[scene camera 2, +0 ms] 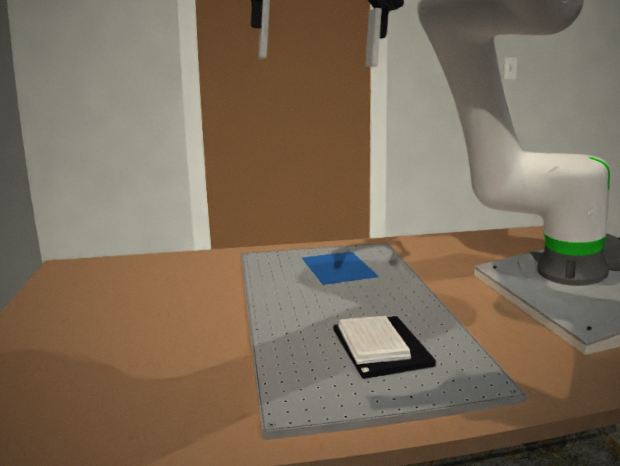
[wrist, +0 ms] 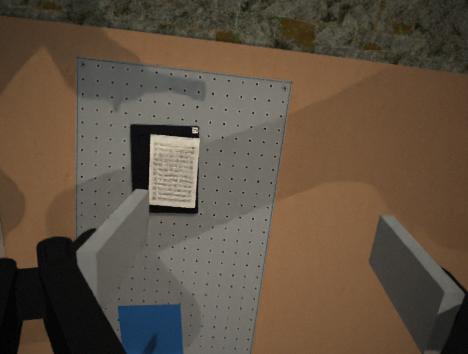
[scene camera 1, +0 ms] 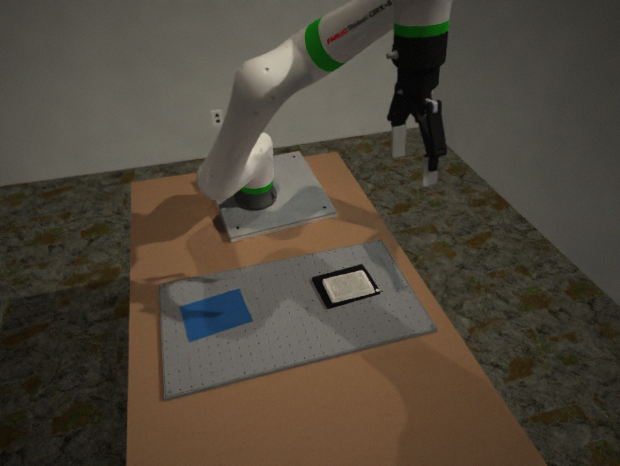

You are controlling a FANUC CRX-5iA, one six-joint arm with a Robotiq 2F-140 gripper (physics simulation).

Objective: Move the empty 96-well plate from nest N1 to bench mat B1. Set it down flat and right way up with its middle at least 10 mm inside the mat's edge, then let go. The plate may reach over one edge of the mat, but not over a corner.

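Frame: origin at the arm's base, x ahead, y right, z down, level; metres.
Where they show: gripper, fingertip midpoint: [scene camera 2: 317, 61] [wrist: 260, 226] [scene camera 1: 412, 169]; arm's base at its link origin: [scene camera 2: 572, 270] [scene camera 1: 255, 196].
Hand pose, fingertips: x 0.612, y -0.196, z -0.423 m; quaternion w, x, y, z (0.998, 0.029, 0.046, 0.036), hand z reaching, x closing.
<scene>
Each offset is from my fingertips to the top centre of the thing. Level surfaces: height alone.
The white 96-well plate @(dx -0.105, dy +0.074, dz +0.422 m) [scene camera 1: 349, 286] [scene camera 2: 374, 339] [wrist: 174, 171] lies on the black nest N1 @(dx -0.121, dy +0.074, dz +0.437 m) [scene camera 1: 320, 289] [scene camera 2: 421, 355] [wrist: 140, 159], off-centre, with a strip of the nest bare along one side. The blue bench mat B1 @(dz +0.450 m) [scene camera 1: 231, 309] [scene camera 2: 353, 268] [wrist: 135, 325] lies flat; a shadow falls across it, and part of it is cut off in the wrist view. My gripper [scene camera 1: 414, 164] [scene camera 2: 316, 62] [wrist: 260, 226] is wide open and empty, high above the table. In the wrist view the plate shows beyond the left finger, not centred between the fingers.
The nest and mat are on a grey perforated board @(dz +0.451 m) [scene camera 1: 280, 330] [scene camera 2: 295, 320] [wrist: 235, 175] on the orange-brown table @(dz +0.465 m) [scene camera 1: 280, 415] [scene camera 2: 125, 310] [wrist: 345, 150]. The arm's base plate [scene camera 1: 300, 200] [scene camera 2: 551, 310] stands behind the board in scene camera 1's view.
</scene>
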